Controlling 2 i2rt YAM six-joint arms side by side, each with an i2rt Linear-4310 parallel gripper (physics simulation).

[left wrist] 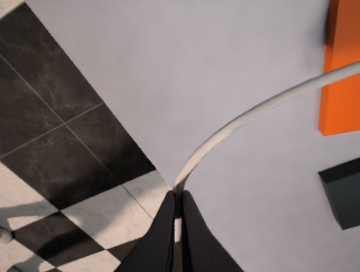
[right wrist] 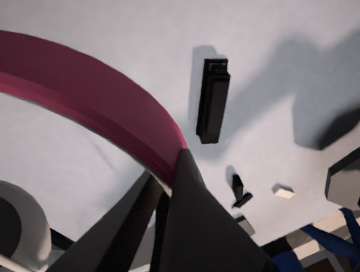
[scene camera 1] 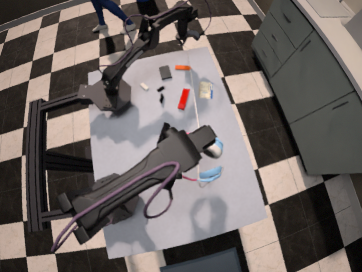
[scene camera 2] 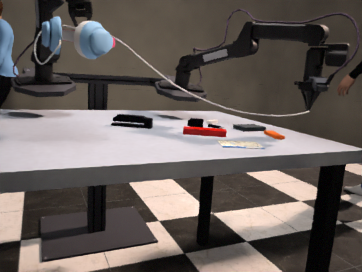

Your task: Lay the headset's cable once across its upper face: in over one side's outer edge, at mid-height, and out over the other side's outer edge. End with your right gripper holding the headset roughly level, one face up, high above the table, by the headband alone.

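Pixels of known places: left gripper, between the fingertips: (left wrist: 178, 199) (scene camera 1: 182, 45); right gripper, between the fingertips: (right wrist: 176, 162); left arm's base, origin of its link: (scene camera 1: 111, 92); right arm's base, origin of its link: (scene camera 2: 44, 81).
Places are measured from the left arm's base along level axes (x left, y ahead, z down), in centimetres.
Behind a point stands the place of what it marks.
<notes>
The headset's light-blue ear cups (scene camera 1: 211, 175) {x -47.3, y 46.5, z -18.1 cm} (scene camera 2: 95, 40) {x -35.9, y 52.7, z -13.2 cm} hang high above the table, its pink headband (right wrist: 90, 75) {x -45.1, y 34.5, z -15.3 cm} held by my right gripper (right wrist: 176, 162) {x -40.0, y 33.2, z -15.2 cm}, whose fingertips are hidden under the arm in scene camera 1. The white cable (scene camera 1: 196, 107) {x -15.2, y 45.2, z -4.3 cm} (scene camera 2: 200, 98) {x -5.1, y 45.9, z 0.8 cm} (left wrist: 240, 121) {x 31.7, y 45.5, z 4.0 cm} loops beside one cup's outer edge and runs past the other cup, nearly straight in scene camera 1; the arm hides part of its crossing there. My left gripper (scene camera 2: 308, 108) {x 35.3, y 42.3, z 3.9 cm} (left wrist: 178, 199) {x 35.3, y 42.3, z 3.9 cm} is shut on the cable's end, much lower than the headset, by the table's far side edge.
Table objects include a red box (scene camera 1: 183, 99) {x -2.2, y 40.6, z 10.9 cm} (scene camera 2: 205, 131) {x -1.6, y 42.8, z 11.5 cm}, an orange block (scene camera 1: 183, 67) {x 23.2, y 42.5, z 11.9 cm} (scene camera 2: 274, 134) {x 22.3, y 44.2, z 11.9 cm} (left wrist: 345, 95) {x 24.0, y 40.2, z 11.9 cm}, a dark box (scene camera 1: 165, 72) {x 19.4, y 30.2, z 11.4 cm} (scene camera 2: 249, 127) {x 18.2, y 33.7, z 11.5 cm}, a card (scene camera 1: 205, 90) {x 4.6, y 55.3, z 12.8 cm} (scene camera 2: 241, 144) {x 5.2, y 55.8, z 12.8 cm} and a black stapler (scene camera 2: 132, 121) {x -23.7, y 29.2, z 10.9 cm} (right wrist: 214, 102) {x -25.4, y 27.6, z 8.9 cm}. Cabinets (scene camera 1: 325, 100) stand beyond the table.
</notes>
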